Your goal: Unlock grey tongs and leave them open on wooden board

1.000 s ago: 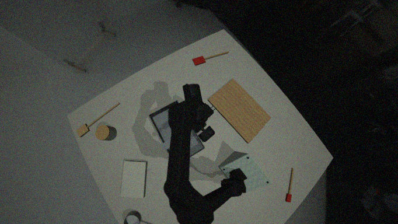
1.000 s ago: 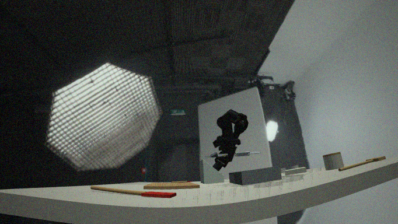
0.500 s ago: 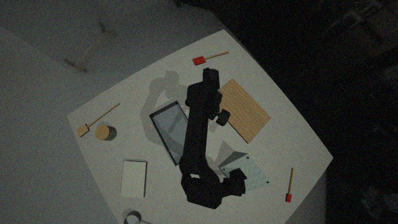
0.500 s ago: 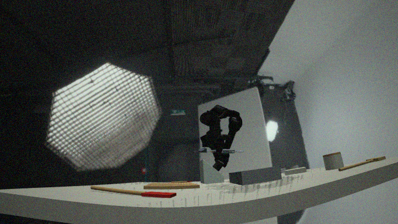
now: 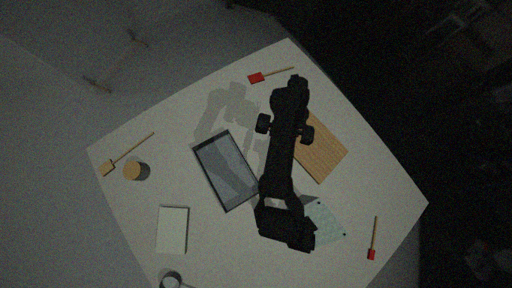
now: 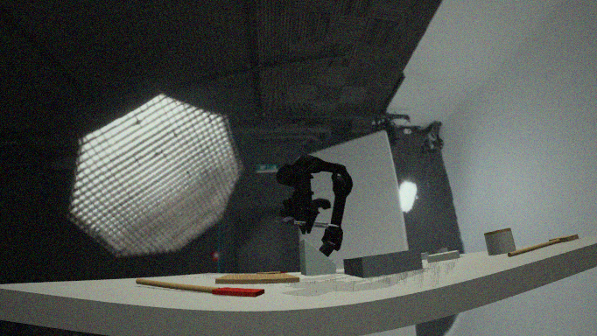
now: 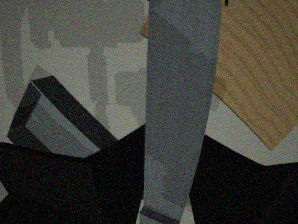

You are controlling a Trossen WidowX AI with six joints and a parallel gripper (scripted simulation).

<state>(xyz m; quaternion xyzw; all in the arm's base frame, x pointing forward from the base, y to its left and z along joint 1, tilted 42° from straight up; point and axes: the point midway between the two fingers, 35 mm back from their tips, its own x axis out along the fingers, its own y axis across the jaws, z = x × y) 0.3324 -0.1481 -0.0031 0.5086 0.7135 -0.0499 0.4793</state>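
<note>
Now: gripper tip 170 mm to the left of the wooden board, 150 mm above it and 90 mm past it. From my gripper tip the other things lie so: red spatula: 330 mm ahead, 240 mm to the right, 150 mm below; white slab: 550 mm to the left, 140 mm below, 30 mm behind; dark roasting tin: 230 mm to the left, 120 mm below, 30 mm ahead.
</note>
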